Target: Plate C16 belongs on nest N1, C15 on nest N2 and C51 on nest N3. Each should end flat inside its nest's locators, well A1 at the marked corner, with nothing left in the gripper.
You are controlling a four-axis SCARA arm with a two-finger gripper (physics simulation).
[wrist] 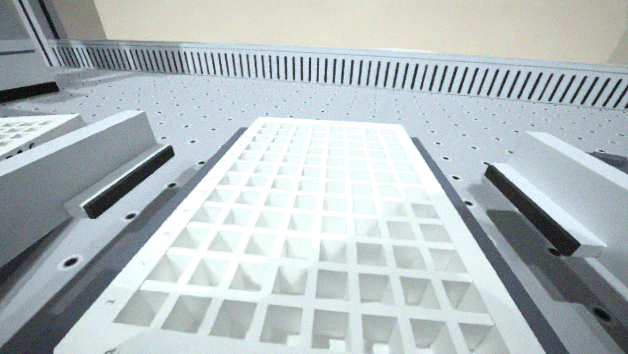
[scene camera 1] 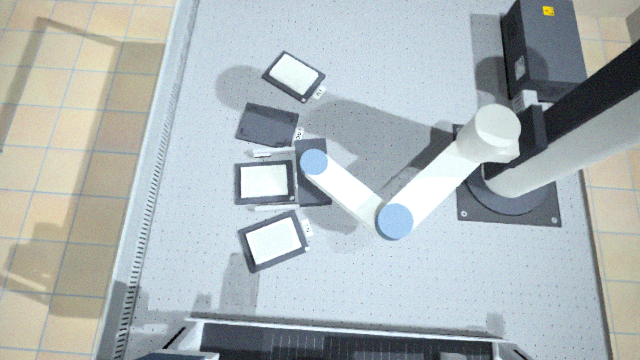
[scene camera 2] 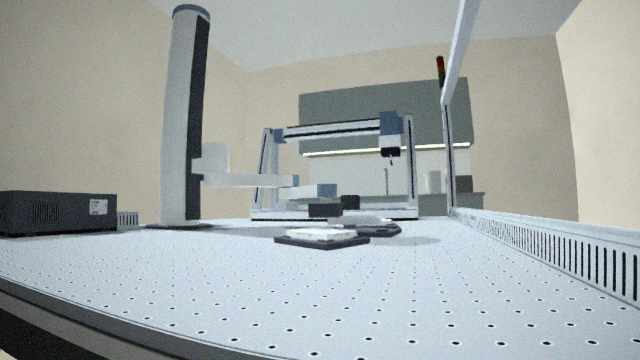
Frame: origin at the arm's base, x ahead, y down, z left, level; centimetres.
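Seen in the pictures: gripper, fingertip midpoint: (wrist: 325, 142) (scene camera 1: 254, 180) (scene camera 2: 378, 218); arm's base, link origin: (scene camera 1: 502, 174).
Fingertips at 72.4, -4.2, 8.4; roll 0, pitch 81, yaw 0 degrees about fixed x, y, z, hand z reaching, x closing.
Observation:
Pixels of each thing's top centre, then the offset from my fingertips to it, as dx, dy, dz. "spot": a spot on its surface instead.
- white well plate, top centre: (wrist: 322, 178) (scene camera 1: 263, 180) (scene camera 2: 370, 220) -2.4, +0.3, -0.4
- nest N2, top centre: (wrist: 321, 200) (scene camera 1: 264, 181) (scene camera 2: 371, 223) -2.4, +1.3, -0.4
- white plate, top centre: (scene camera 1: 273, 239) -6.8, +0.3, +16.0
- nest N1, surface spot: (scene camera 1: 246, 255) spot: +0.0, +1.8, +20.4
- third plate, top centre: (scene camera 2: 320, 230) (scene camera 1: 293, 72) -7.6, +0.3, -35.6
- nest N3, top centre: (scene camera 2: 320, 235) (scene camera 1: 293, 74) -7.6, +1.4, -35.6
- dark nest OUT, top centre: (scene camera 2: 365, 227) (scene camera 1: 267, 124) -1.3, +1.2, -17.8
- slotted rail, surface spot: (wrist: 320, 67) (scene camera 1: 151, 195) spot: +27.9, +0.7, +6.2
My gripper (scene camera 1: 263, 181) (wrist: 325, 142) is open and empty, its fingers apart on either side of a white well plate (scene camera 1: 264, 180) (wrist: 320, 200). This plate sits on nest N2 (scene camera 1: 265, 201) (wrist: 489, 250), looks flat, and has its numeral 1 at the near left in the wrist view. Another white plate (scene camera 1: 276, 241) (wrist: 25, 131) sits on nest N1 (scene camera 1: 246, 255), left of my left finger in the wrist view. A third plate (scene camera 1: 296, 74) (scene camera 2: 321, 234) lies on nest N3 (scene camera 1: 285, 87) (scene camera 2: 326, 245). The plate codes cannot be read.
The dark nest OUT (scene camera 1: 267, 125) bears no plate and lies between N2 and N3, close to one finger. A slotted rail (scene camera 1: 150, 200) (wrist: 320, 67) runs along the table's edge beyond the nests. A dark control box (scene camera 1: 550, 50) (scene camera 2: 57, 212) stands near the arm's base (scene camera 1: 510, 212).

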